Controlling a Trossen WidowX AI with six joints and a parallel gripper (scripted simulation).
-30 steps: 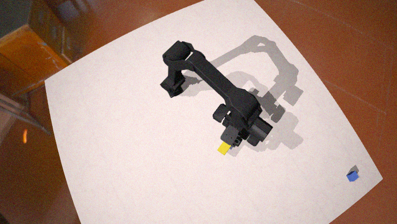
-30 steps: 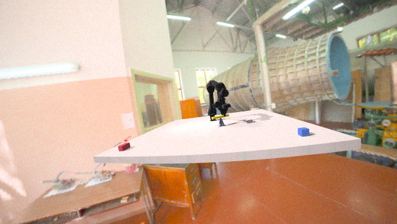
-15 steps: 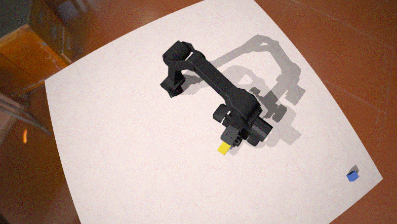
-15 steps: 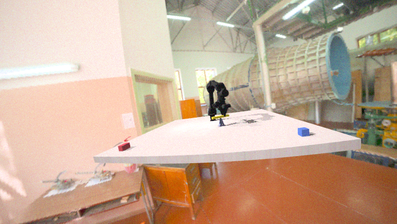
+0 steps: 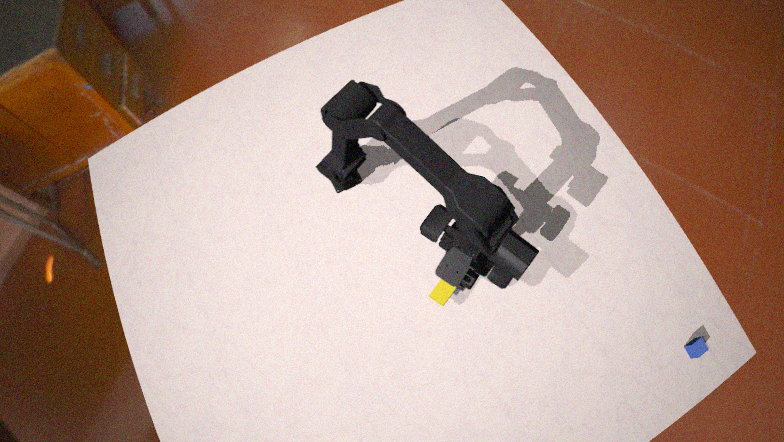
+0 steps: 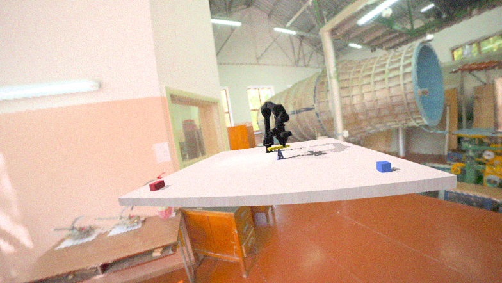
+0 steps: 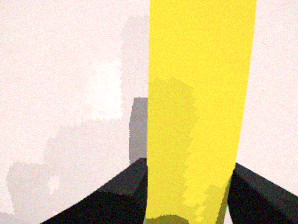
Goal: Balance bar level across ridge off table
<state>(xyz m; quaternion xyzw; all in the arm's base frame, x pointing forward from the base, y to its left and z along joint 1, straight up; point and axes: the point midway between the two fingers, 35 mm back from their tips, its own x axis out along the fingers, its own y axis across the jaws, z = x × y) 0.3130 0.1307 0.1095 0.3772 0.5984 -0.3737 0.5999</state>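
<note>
The yellow bar is 3 cm to the right of my gripper tip and 1 cm ahead of it. The rest, counted from my gripper tip: blue cube: 43 cm ahead, 37 cm to the left, 6 cm below; red block: 63 cm to the right, 43 cm ahead, 6 cm below.
</note>
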